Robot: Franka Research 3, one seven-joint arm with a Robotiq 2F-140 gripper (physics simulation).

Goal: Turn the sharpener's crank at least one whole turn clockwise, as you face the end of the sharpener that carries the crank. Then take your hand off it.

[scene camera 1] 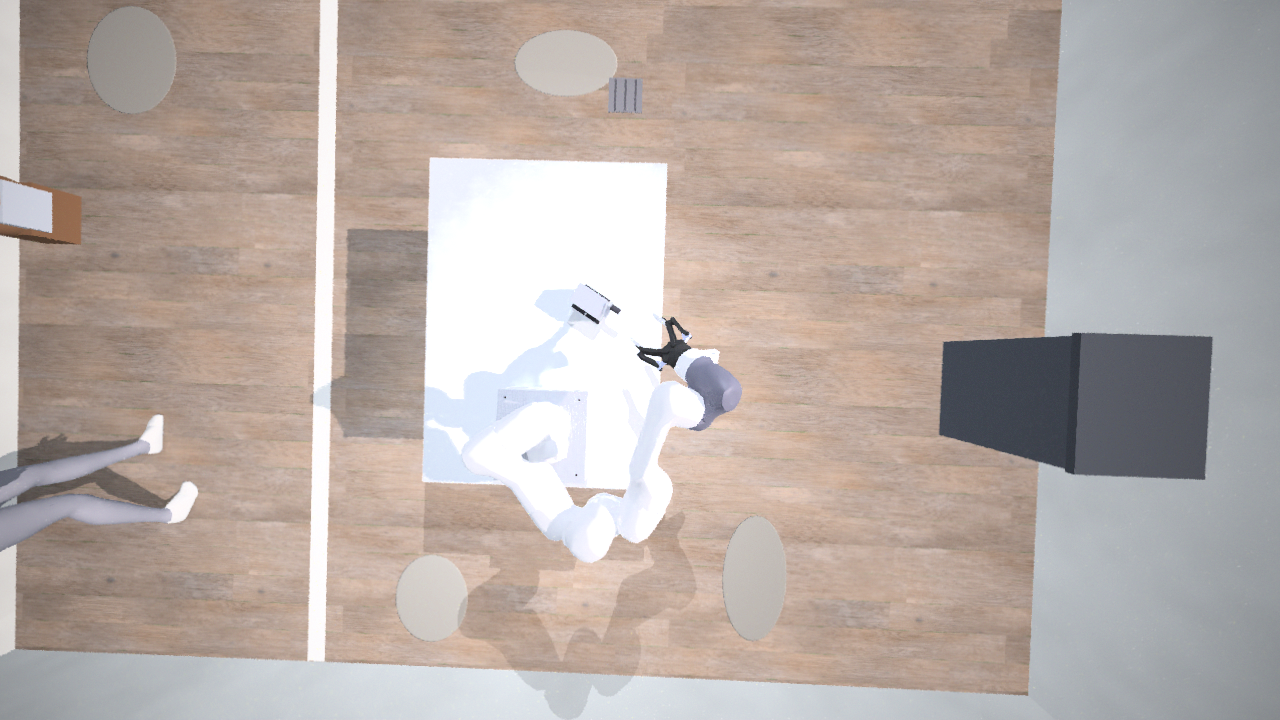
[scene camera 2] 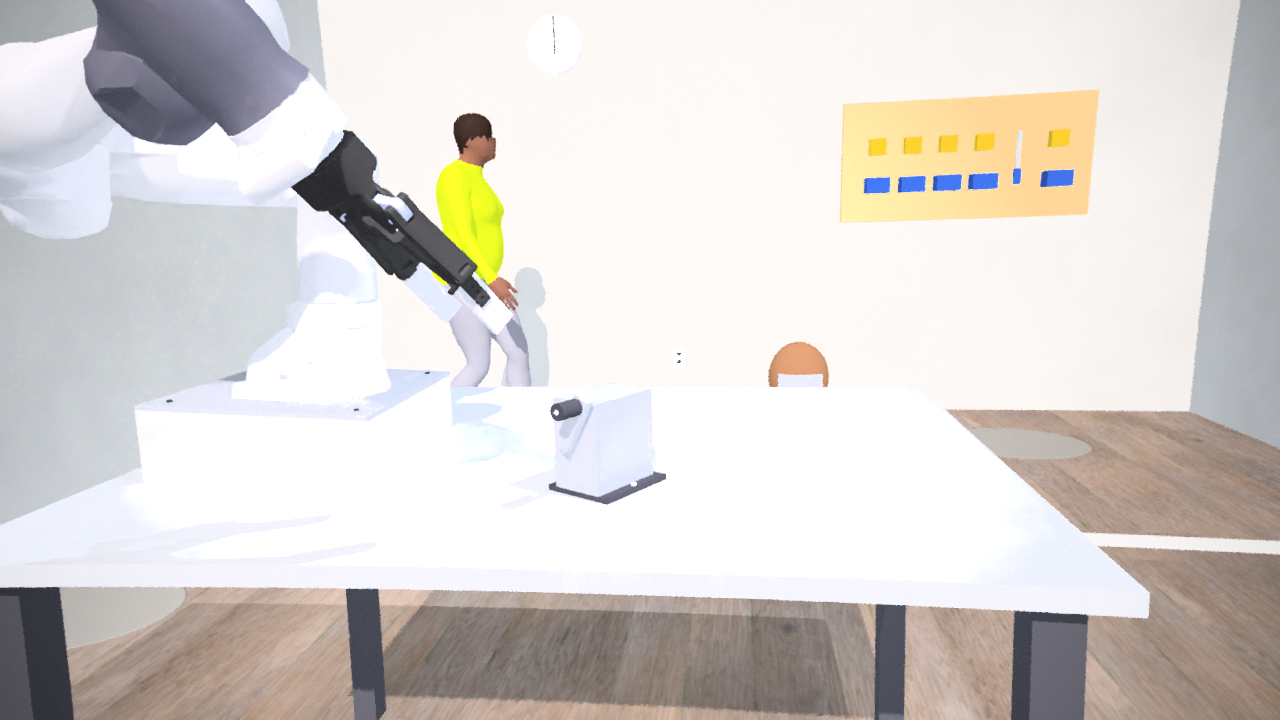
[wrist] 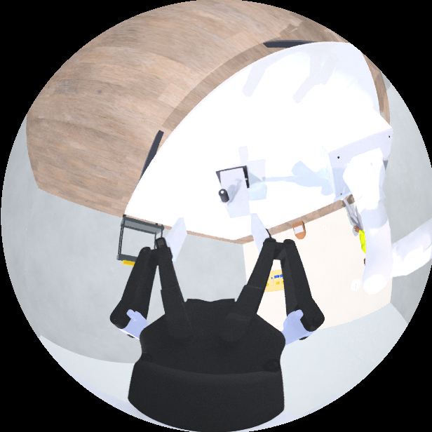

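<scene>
The white sharpener (scene camera 1: 590, 301) (scene camera 2: 617, 440) (wrist: 233, 178) stands upright on its dark base plate on the white table (scene camera 1: 501, 214) (scene camera 2: 805, 537) (wrist: 200, 150). Its crank ends in a black knob (scene camera 1: 614, 309) (scene camera 2: 565, 410) (wrist: 223, 195), which sits near the top of the crank end in scene camera 2. The pale crank arm runs down from the knob. My gripper (scene camera 1: 647, 330) (scene camera 2: 476, 308) (wrist: 217, 223) is open and empty. It hangs above and away from the sharpener, on the crank side, and touches neither the knob nor the crank.
The robot's base block (scene camera 1: 579, 438) (scene camera 2: 295, 456) (wrist: 330, 172) stands on the table beside the sharpener. A person in a yellow top (scene camera 2: 469, 219) is beyond the table. A dark cabinet (scene camera 1: 1141, 407) stands at the right in scene camera 1. A tool board (scene camera 2: 966, 201) hangs on the wall.
</scene>
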